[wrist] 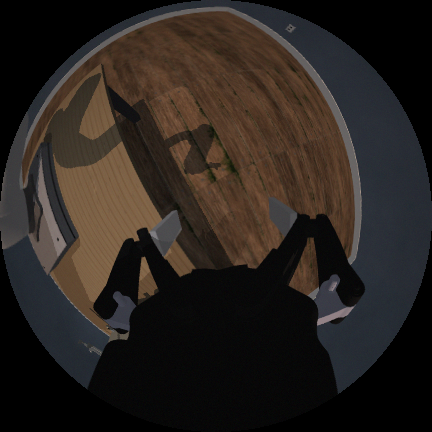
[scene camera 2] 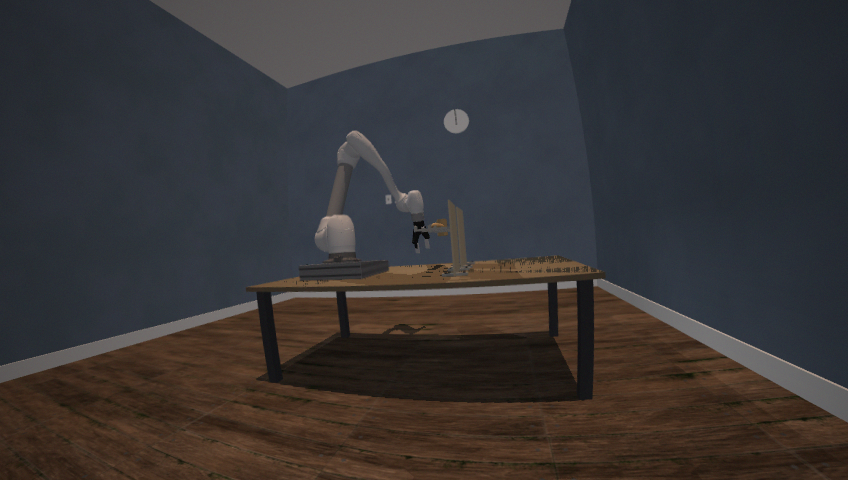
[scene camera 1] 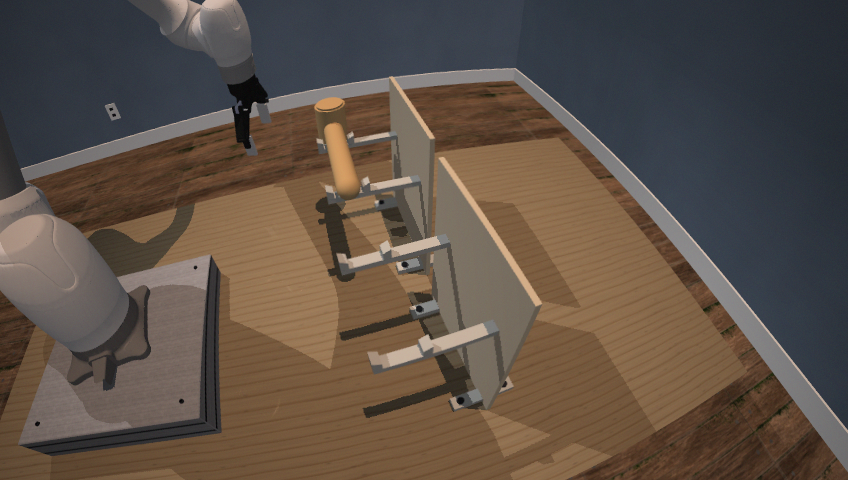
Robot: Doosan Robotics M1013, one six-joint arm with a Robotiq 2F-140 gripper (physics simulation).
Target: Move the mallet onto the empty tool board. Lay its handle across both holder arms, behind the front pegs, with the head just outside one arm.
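Note:
The orange wooden mallet (scene camera 1: 341,157) (scene camera 2: 440,224) lies with its handle across both arms of the far tool board (scene camera 1: 410,127). Its head stands just outside that board's far arm. The near, empty tool board (scene camera 1: 484,267) has two light holder arms (scene camera 1: 410,249) (scene camera 1: 461,339), each with a front tip and a peg farther back. My gripper (scene camera 1: 258,132) (scene camera 2: 421,249) (wrist: 223,213) is open and empty. It hangs in the air left of the mallet's head in scene camera 1, apart from it, fingers pointing down. The mallet is not visible in the wrist view.
The robot's base plate (scene camera 1: 172,344) (scene camera 2: 333,273) stands on the wooden table (scene camera 1: 261,237) (scene camera 2: 505,276) left of the boards. The boards' feet are bolted to the table. In the wrist view the table's edge and the floor (wrist: 260,120) lie below the fingers.

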